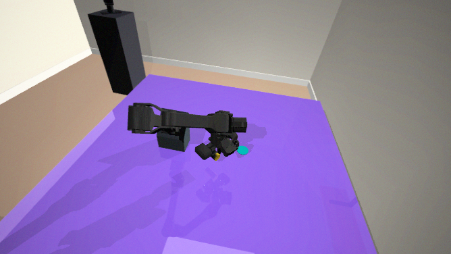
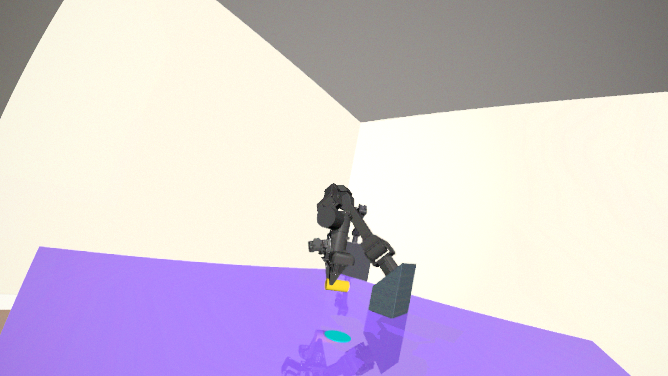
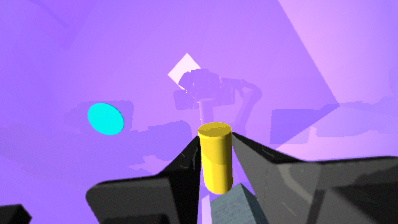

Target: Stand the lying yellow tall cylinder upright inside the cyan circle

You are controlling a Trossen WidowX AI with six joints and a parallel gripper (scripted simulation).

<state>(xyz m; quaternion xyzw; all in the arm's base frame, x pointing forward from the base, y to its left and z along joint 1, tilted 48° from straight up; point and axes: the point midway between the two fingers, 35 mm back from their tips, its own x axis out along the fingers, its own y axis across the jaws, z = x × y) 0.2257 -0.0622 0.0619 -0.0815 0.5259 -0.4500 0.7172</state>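
My gripper tip is 20 mm past the yellow tall cylinder and 10 mm to the right of it. Also, from my gripper tip: cyan circle (140 mm to the left, 110 mm ahead, 80 mm below).
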